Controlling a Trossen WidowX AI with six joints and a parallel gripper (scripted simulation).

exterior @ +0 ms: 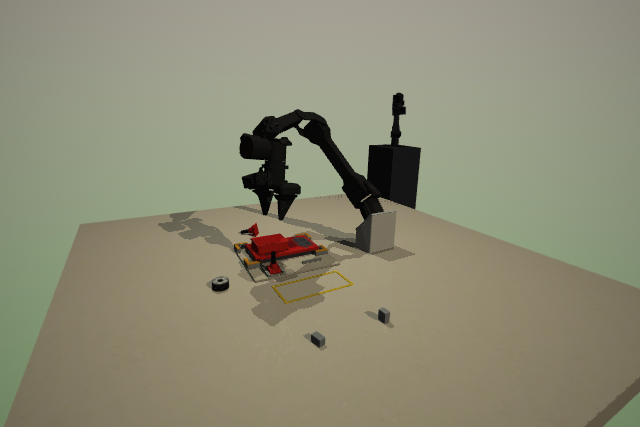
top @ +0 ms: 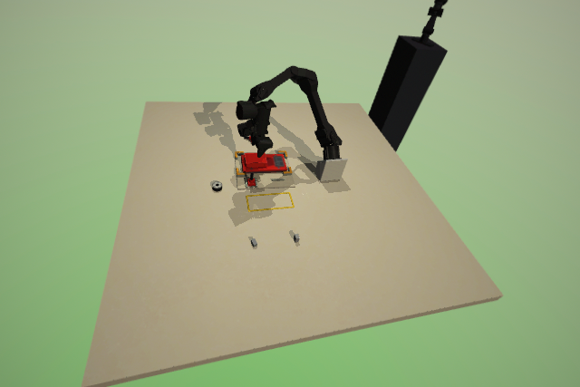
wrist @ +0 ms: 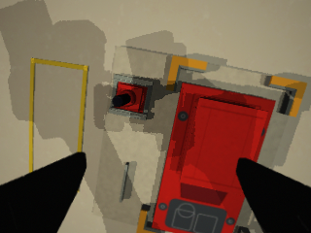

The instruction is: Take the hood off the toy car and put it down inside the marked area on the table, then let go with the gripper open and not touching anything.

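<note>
Now: gripper tip 1 cm past the hood, 6 cm to the left of it and 10 cm above it. Round my gripper tip: black wheel (16 cm ahead, 6 cm to the left, 13 cm below).
</note>
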